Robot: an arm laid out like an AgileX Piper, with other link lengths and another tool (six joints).
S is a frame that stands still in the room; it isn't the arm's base.
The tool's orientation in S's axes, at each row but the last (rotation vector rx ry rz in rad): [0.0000 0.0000 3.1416]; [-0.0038 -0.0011 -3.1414]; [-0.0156 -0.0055 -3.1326]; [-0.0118 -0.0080 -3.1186]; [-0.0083 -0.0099 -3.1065]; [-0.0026 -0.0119 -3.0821]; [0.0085 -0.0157 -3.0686]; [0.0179 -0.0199 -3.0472]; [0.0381 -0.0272 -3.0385]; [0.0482 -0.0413 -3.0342]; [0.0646 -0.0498 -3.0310]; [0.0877 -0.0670 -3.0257]
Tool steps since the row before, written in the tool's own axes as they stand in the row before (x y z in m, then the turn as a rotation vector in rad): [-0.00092 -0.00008 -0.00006 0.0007 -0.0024 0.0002]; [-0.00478 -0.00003 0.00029 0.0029 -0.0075 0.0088]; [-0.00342 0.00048 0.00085 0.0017 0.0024 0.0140]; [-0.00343 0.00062 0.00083 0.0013 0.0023 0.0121]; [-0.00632 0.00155 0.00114 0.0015 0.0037 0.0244]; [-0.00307 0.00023 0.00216 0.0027 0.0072 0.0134]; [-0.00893 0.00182 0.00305 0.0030 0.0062 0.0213]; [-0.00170 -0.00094 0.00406 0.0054 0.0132 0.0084]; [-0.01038 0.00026 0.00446 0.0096 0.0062 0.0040]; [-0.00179 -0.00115 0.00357 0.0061 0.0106 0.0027]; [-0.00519 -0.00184 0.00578 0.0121 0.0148 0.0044]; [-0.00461 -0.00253 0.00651 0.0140 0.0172 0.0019]
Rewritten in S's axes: [0.00092 0.00008 -0.00006 -0.0007 0.0024 0.0002]; [0.00478 0.00003 0.00028 -0.0029 0.0075 0.0088]; [0.00343 -0.00045 0.00082 -0.0015 -0.0024 0.0140]; [0.00345 -0.00054 0.00081 -0.0012 -0.0023 0.0121]; [0.00638 -0.00132 0.00112 -0.0012 -0.0036 0.0244]; [0.00308 -0.00003 0.00216 -0.0022 -0.0072 0.0135]; [0.00902 -0.00113 0.00311 -0.0027 -0.0062 0.0213]; [0.00155 0.00115 0.00407 -0.0042 -0.0135 0.0085]; [0.01023 0.00088 0.00471 -0.0090 -0.0071 0.0039]; [0.00154 0.00143 0.00359 -0.0050 -0.0111 0.0028]; [0.00470 0.00257 0.00592 -0.0106 -0.0159 0.0044]; [0.00390 0.00331 0.00663 -0.0121 -0.0186 0.0019]
